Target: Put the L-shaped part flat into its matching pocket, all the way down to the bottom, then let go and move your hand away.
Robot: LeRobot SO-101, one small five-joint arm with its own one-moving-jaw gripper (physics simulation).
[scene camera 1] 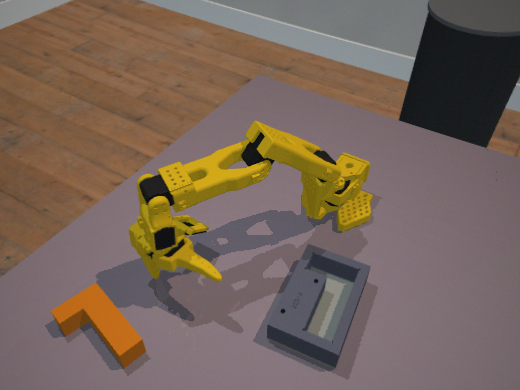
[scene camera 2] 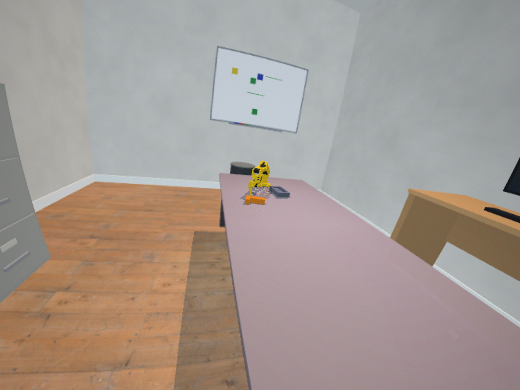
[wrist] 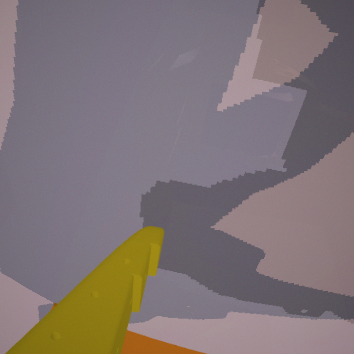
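An orange L-shaped part lies flat on the table at the lower left of the first scene view; in the wrist view a piece of it shows at the bottom edge, partly behind the jaw. A dark blue-grey block with an open pocket lies to the right of the part; the pocket's floor looks pale. My yellow gripper is fully open and empty, held above the table between the part and the block, nearer the part. One notched jaw shows in the wrist view.
The arm's base stands behind the block. The mauve table carries the arm's shadows. A black bin stands beyond the table's far edge. A wooden desk stands at the right in the second scene view.
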